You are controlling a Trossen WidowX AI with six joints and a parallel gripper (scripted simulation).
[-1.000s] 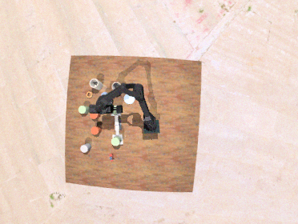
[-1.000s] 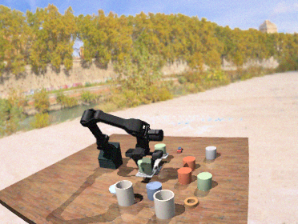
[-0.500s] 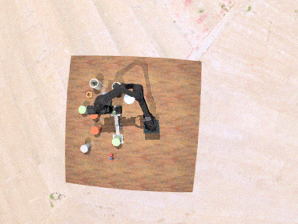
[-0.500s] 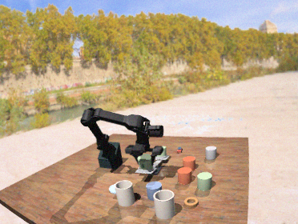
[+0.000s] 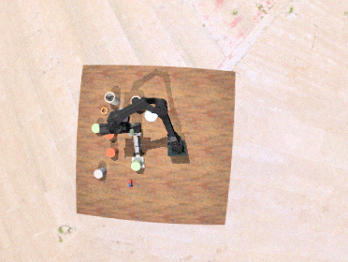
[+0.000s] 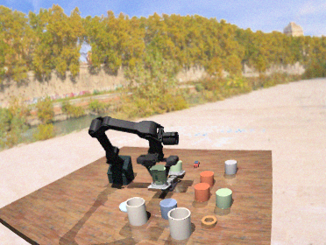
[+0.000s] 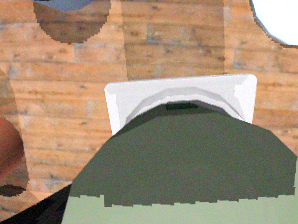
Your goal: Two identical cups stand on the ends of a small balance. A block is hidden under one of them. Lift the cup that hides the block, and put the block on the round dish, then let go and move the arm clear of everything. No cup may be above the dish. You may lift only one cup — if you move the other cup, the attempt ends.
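Right now my gripper tip is 1 cm past the grey-green block, 1 cm to the right of it and 3 cm above it. Round my gripper tip: round white dish 10 cm behind, 13 cm to the right, 12 cm below; blue cylinder 9 cm ahead, 11 cm to the right, 8 cm below; balance 3 cm behind, 13 cm to the left, 8 cm below.
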